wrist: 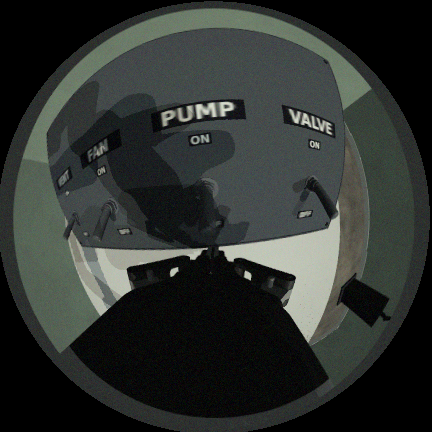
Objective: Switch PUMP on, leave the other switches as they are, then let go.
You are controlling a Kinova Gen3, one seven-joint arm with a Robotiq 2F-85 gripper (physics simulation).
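Places are measured from the arm's base along level axes (x down, y right, z back), in millimetres.
Pixels of known places: gripper, fingertip midpoint: (212,253).
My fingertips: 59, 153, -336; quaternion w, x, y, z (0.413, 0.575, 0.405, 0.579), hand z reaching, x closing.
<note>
For each thing: its top centre in the pictures, then the offset to it from my fingertips, as dx, dy, dz. "pt": a spot on its surface instead. Level surfaces: height alone.
- PUMP lever, surface spot: (208,201) pt -64, +18, -60
- PUMP label, middle of its top: (195,107) -79, +32, -137
- VALVE lever, surface spot: (324,197) pt -65, +128, -34
- FAN lever, surface spot: (103,221) pt -63, -97, -79
- VENT lever, surface spot: (71,226) pt -57, -214, -104
- pale surface, its level: dx +54
The dark grey switch panel (260,65) fills the upper part of the wrist view. The PUMP lever (208,201) is below the PUMP label (198,115), in deep shadow, and slants downward, away from its ON mark. The VALVE lever (324,197), the FAN lever (103,221) and the VENT lever (71,226) also point down. My gripper (212,253) is shut with nothing between its fingers. Its tips are just below the end of the PUMP lever in the view; shadow hides whether they touch it.
A pale surface (312,260) lies below the panel, with a brown surface (354,210) at the right. A small black box-shaped object (365,301) is at the lower right. My own shadow falls over the panel's left and middle.
</note>
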